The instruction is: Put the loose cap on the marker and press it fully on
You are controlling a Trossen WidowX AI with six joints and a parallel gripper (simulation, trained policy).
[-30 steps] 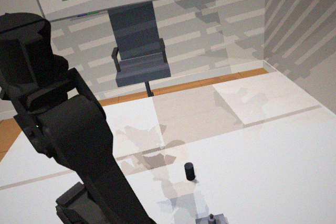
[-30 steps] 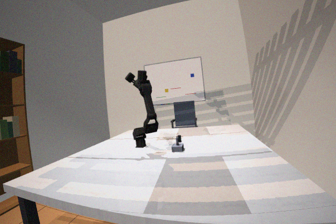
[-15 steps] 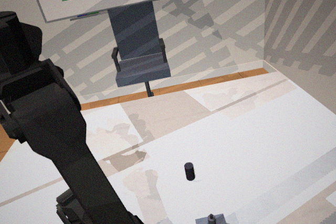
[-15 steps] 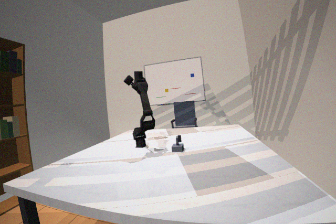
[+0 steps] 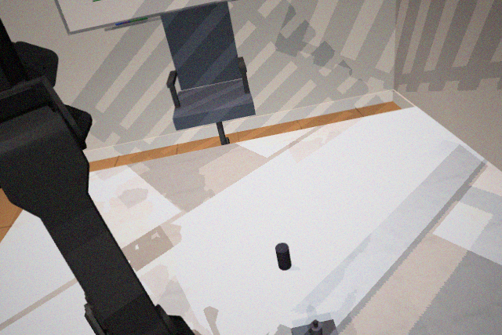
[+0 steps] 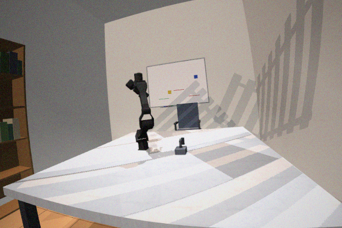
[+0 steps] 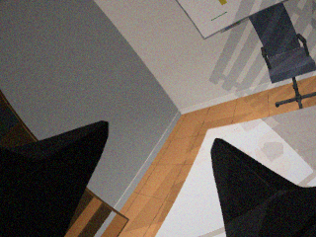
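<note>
Now: gripper tip 420 mm above the marker cap, 340 mm short of it and 20 mm to the right of it. From my gripper tip the other things lie so: grey holder block 430 mm below, 360 mm ahead, 170 mm to the right.
</note>
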